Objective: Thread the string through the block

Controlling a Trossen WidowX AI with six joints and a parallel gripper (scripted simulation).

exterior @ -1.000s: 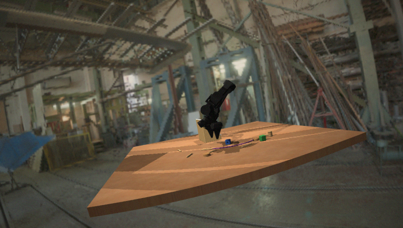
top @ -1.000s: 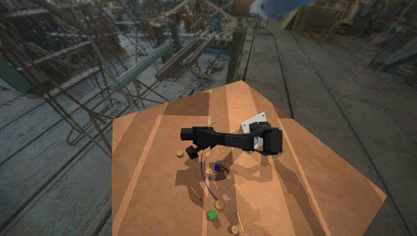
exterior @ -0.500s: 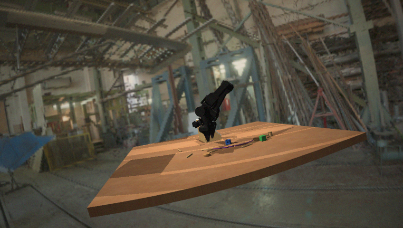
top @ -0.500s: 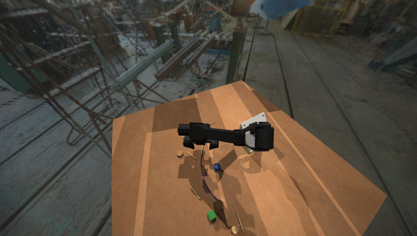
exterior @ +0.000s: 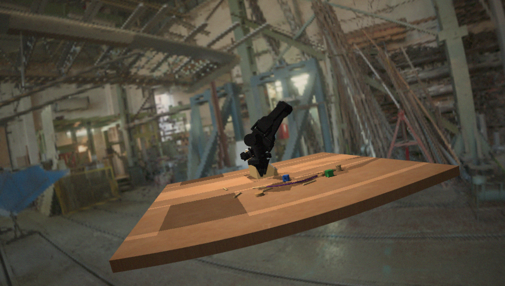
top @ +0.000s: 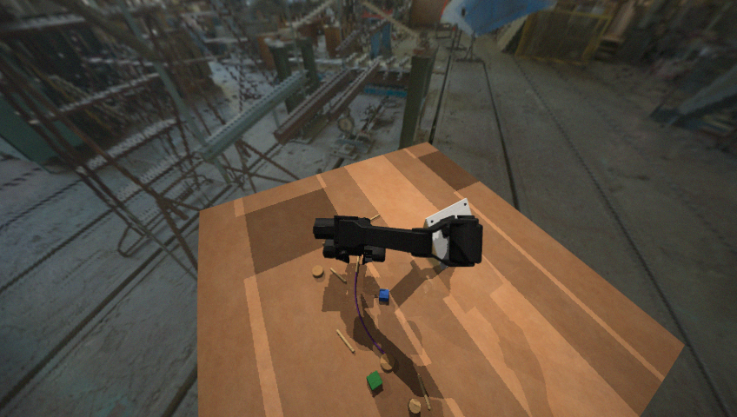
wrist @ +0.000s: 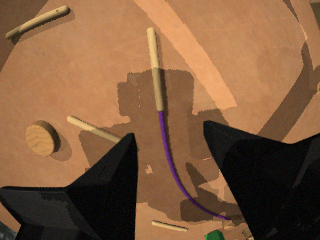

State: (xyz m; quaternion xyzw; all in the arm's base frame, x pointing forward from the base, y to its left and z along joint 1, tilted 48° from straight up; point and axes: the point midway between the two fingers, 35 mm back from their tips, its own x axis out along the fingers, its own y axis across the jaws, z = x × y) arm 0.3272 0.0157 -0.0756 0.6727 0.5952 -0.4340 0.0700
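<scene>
Now: the thin stick 60 mm below my gripper tip, 10 mm to the right of it and 10 mm behind it. Round my gripper tip: blue block: 120 mm to the left, 50 mm below, 40 mm behind; then round wooden button: 290 mm to the left, 50 mm below, 30 mm ahead; then green cube: 310 mm to the left, 80 mm ahead, 40 mm below.
</scene>
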